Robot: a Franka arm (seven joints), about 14 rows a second.
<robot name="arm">
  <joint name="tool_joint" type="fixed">
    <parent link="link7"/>
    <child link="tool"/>
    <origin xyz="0 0 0.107"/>
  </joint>
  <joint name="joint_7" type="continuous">
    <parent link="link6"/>
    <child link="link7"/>
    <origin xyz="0.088 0 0" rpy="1.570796 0 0"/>
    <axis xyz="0 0 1"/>
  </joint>
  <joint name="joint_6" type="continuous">
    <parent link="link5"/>
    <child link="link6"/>
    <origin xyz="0 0 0" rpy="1.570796 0 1.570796"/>
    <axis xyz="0 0 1"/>
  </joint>
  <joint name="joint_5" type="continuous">
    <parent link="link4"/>
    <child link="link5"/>
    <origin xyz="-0.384 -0.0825 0" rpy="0 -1.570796 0"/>
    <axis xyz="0 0 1"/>
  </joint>
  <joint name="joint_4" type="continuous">
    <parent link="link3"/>
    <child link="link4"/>
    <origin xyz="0 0.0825 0" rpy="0 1.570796 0"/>
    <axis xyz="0 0 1"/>
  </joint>
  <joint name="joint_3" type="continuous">
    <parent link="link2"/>
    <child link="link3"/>
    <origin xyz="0 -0.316 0" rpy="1.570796 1.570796 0"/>
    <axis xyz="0 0 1"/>
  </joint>
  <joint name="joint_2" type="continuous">
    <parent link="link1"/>
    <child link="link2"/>
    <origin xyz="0 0 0" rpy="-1.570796 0 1.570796"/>
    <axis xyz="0 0 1"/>
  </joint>
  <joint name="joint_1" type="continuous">
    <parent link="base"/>
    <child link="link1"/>
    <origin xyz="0 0 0.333" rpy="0 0 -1.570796"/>
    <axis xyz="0 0 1"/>
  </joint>
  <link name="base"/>
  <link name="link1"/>
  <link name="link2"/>
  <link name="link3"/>
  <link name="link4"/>
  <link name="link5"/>
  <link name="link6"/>
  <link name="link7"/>
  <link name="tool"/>
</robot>
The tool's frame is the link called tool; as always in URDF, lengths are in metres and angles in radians. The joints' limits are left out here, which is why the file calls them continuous.
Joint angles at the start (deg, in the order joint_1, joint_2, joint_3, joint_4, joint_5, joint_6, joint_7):
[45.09 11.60 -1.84 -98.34 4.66 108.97 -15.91]
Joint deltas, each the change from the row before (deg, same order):
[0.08 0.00 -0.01 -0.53 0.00 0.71 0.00]
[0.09 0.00 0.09 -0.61 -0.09 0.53 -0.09]
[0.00 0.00 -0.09 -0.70 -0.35 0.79 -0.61]
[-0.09 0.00 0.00 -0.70 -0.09 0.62 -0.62]
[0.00 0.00 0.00 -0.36 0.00 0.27 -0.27]
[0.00 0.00 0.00 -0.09 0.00 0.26 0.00]
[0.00 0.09 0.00 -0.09 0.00 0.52 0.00]
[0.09 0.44 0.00 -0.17 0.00 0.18 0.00]
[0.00 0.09 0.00 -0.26 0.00 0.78 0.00]
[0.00 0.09 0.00 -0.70 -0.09 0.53 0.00]
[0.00 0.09 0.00 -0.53 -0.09 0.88 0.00]
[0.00 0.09 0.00 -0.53 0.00 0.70 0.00]
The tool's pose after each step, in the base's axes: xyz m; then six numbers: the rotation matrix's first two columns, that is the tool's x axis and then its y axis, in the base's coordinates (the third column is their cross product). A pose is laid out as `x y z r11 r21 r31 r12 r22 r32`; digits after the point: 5 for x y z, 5 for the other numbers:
0.44592 0.43015 0.46100 0.53501 0.84483 0.00510 0.84290 -0.53336 -0.07096
0.44420 0.43081 0.45673 0.53118 0.84725 0.00347 0.84531 -0.52968 -0.06994
0.44478 0.42931 0.45210 0.52237 0.85271 0.00404 0.85114 -0.52110 -0.06335
0.44490 0.42776 0.44724 0.51460 0.85743 0.00288 0.85587 -0.51346 -0.06200
0.44449 0.42729 0.44468 0.51084 0.85967 0.00161 0.85806 -0.50976 -0.06230
0.44467 0.42741 0.44433 0.51108 0.85952 0.00442 0.85805 -0.50989 -0.06137
0.44535 0.42795 0.44340 0.51152 0.85921 0.01003 0.85804 -0.51013 -0.05945
0.44513 0.42906 0.43753 0.51038 0.85994 0.00271 0.85842 -0.50928 -0.06119
0.44578 0.42951 0.43560 0.51106 0.85949 0.00978 0.85834 -0.50971 -0.05872
0.44506 0.42854 0.42967 0.51105 0.85954 0.00492 0.85823 -0.50994 -0.05828
0.44521 0.42835 0.42569 0.51124 0.85939 0.00873 0.85836 -0.51007 -0.05520
0.44501 0.42799 0.42144 0.51186 0.85901 0.00994 0.85805 -0.51067 -0.05443

